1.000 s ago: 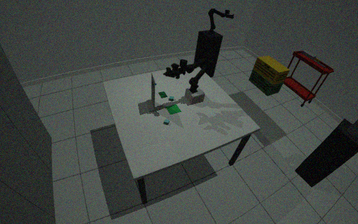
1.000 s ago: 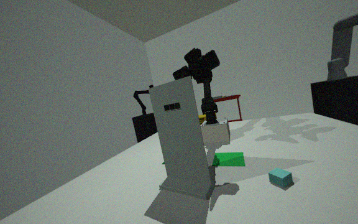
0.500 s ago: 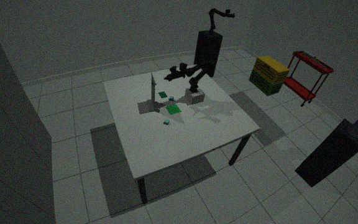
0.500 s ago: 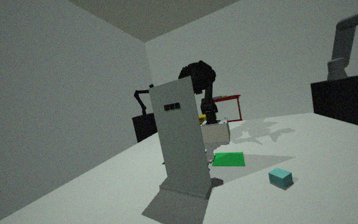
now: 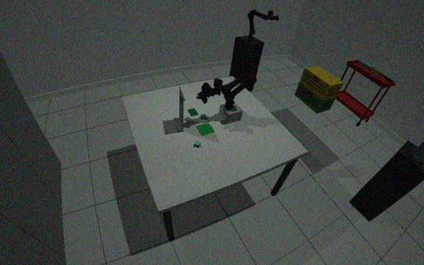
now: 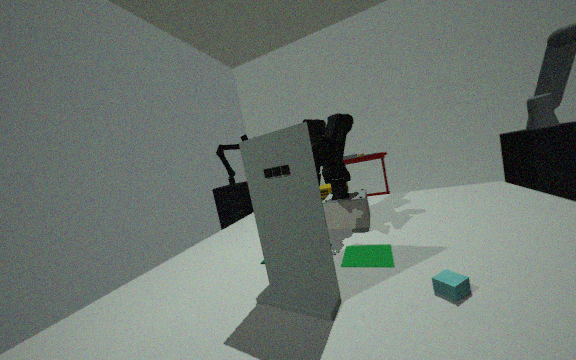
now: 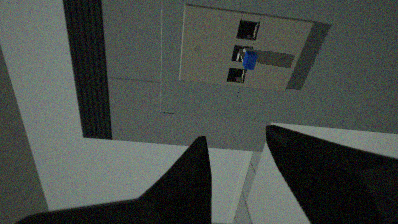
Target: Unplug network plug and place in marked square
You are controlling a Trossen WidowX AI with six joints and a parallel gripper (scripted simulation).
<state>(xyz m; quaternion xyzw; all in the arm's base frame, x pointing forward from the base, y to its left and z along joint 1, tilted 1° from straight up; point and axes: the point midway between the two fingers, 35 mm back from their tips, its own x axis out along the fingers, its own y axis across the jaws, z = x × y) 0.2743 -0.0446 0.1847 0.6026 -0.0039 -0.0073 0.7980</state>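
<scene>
The blue network plug lies 100 mm ahead of my gripper tip, 40 mm to the right of it and 20 mm below it. From my gripper tip the other things lie so: thin pale tab: 100 mm ahead, 40 mm to the right, 20 mm below; green marked square: 40 mm behind, 100 mm to the left, 290 mm below; grey upright panel: 120 mm ahead, 40 mm to the right, 130 mm below.
</scene>
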